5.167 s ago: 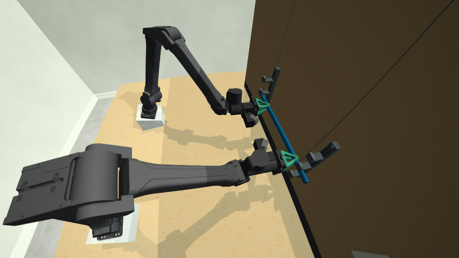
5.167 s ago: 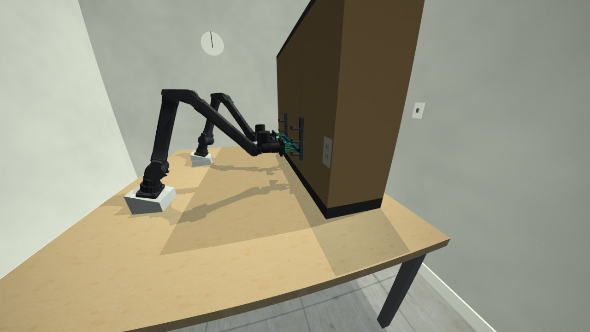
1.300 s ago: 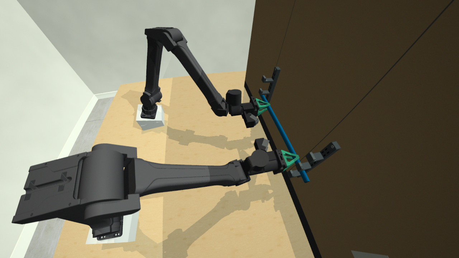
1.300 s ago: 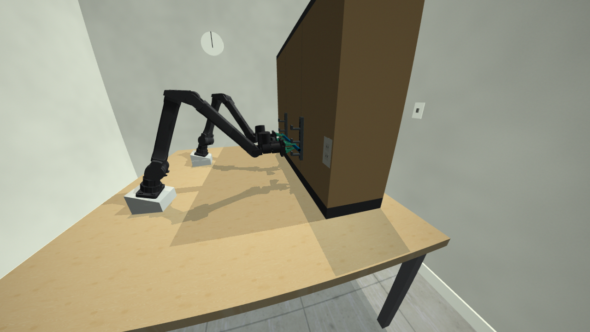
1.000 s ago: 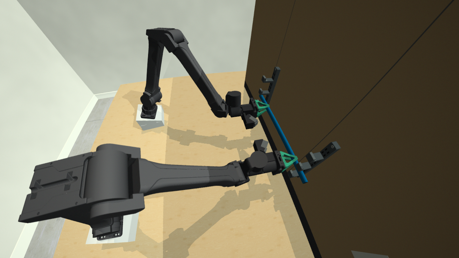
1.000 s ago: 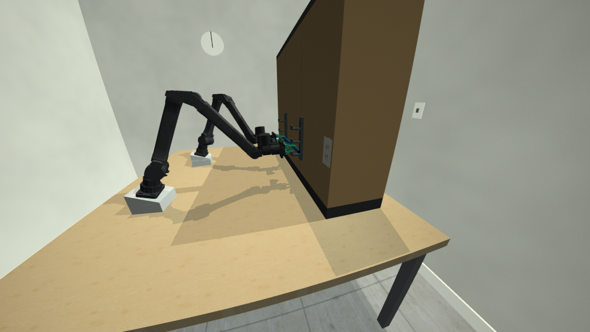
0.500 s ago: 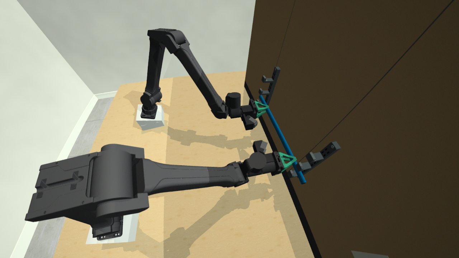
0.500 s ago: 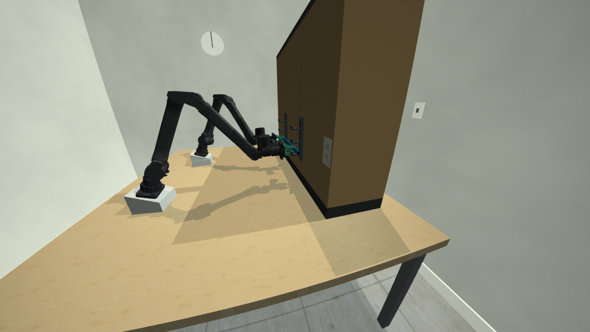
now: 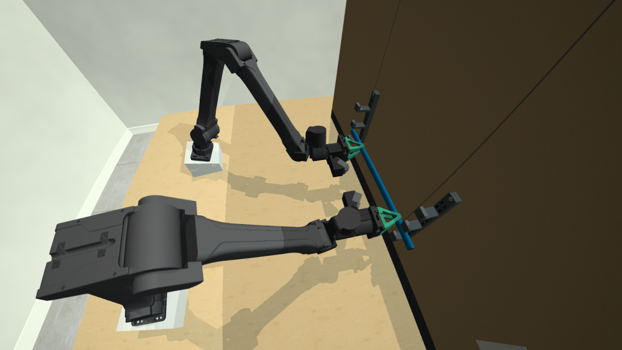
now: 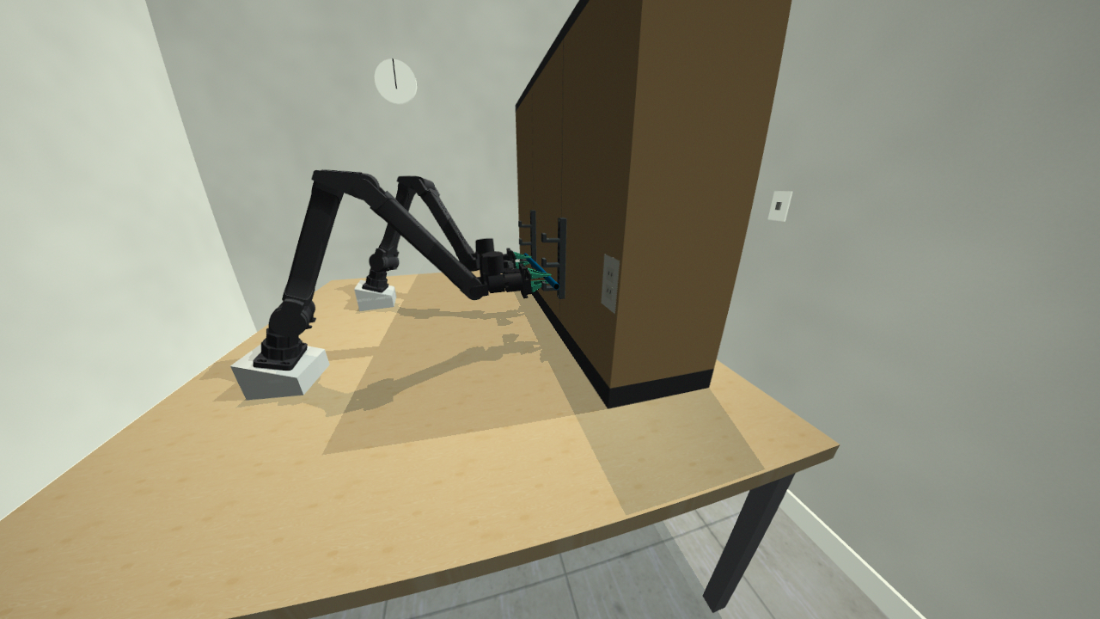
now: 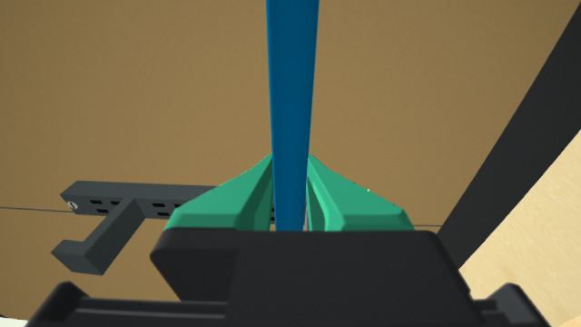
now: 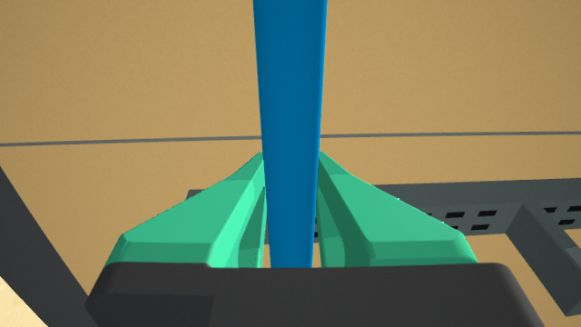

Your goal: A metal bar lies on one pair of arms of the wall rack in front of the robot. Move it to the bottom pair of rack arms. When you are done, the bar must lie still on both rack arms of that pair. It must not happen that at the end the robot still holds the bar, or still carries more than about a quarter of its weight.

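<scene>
The blue metal bar lies 2 cm behind my right hand and 15 cm to the left of it. Round my right hand: black plinth: 1 cm ahead, 20 cm to the left, 19 cm below; then tall brown cabinet: 16 cm ahead, 22 cm to the left, 23 cm above.
</scene>
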